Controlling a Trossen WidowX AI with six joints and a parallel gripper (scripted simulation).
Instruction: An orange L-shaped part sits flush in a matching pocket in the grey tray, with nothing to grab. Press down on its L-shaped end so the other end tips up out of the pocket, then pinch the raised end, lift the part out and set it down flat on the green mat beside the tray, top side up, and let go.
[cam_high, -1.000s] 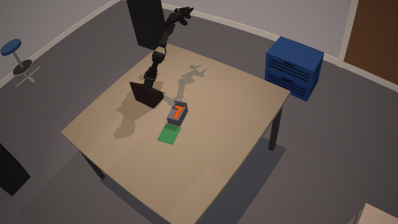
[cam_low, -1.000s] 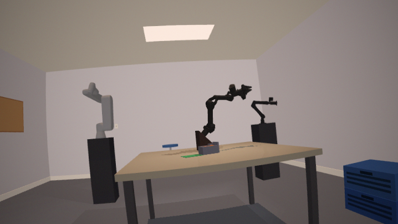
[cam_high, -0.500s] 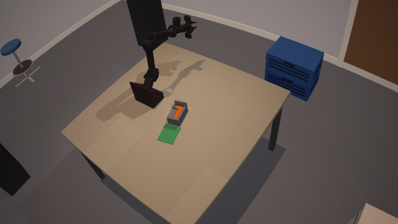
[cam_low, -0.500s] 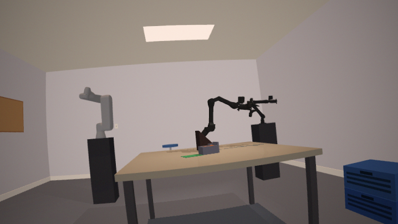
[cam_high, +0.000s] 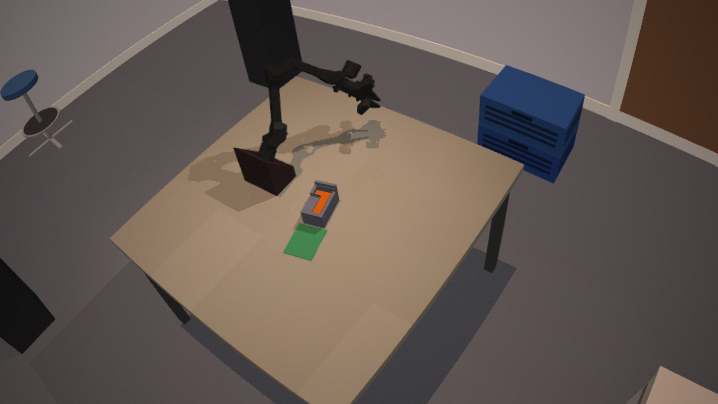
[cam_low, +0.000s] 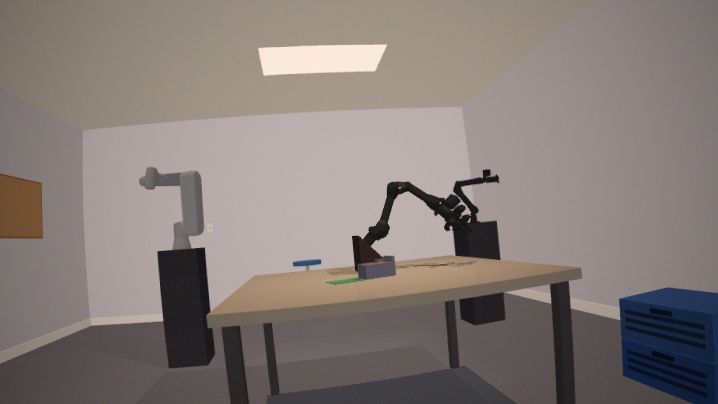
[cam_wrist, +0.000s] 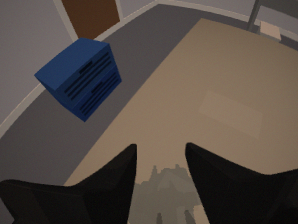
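Now: the orange L-shaped part 5 cm ahead of my gripper tip, 50 cm to the right of it and 11 cm below it. From my gripper tip the other things lie so: green mat 9 cm ahead, 66 cm to the right, 17 cm below.
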